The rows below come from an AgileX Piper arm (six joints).
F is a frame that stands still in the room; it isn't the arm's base.
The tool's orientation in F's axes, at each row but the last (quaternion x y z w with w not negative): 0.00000 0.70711 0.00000 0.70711; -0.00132 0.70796 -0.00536 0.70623; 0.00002 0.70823 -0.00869 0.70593; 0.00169 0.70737 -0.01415 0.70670; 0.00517 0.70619 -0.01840 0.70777; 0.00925 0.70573 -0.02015 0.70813; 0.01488 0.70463 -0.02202 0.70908; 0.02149 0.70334 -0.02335 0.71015
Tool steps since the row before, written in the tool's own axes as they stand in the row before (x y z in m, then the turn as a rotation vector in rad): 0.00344 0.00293 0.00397 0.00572 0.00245 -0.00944; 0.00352 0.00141 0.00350 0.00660 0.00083 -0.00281; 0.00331 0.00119 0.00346 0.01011 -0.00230 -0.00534; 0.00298 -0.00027 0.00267 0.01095 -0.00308 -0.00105; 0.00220 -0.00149 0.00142 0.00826 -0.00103 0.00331; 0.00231 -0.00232 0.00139 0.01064 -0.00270 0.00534; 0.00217 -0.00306 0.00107 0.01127 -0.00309 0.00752; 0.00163 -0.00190 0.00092 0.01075 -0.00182 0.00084
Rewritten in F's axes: 0.00397 0.00293 -0.00344 -0.00944 0.00245 -0.00572; 0.00350 0.00136 -0.00354 -0.00282 0.00078 -0.00660; 0.00346 0.00111 -0.00334 -0.00540 -0.00236 -0.01006; 0.00266 -0.00038 -0.00298 -0.00113 -0.00325 -0.01089; 0.00137 -0.00158 -0.00217 0.00329 -0.00129 -0.00823; 0.00130 -0.00241 -0.00227 0.00526 -0.00308 -0.01058; 0.00092 -0.00313 -0.00213 0.00742 -0.00359 -0.01119; 0.00081 -0.00196 -0.00162 0.00083 -0.00190 -0.01074
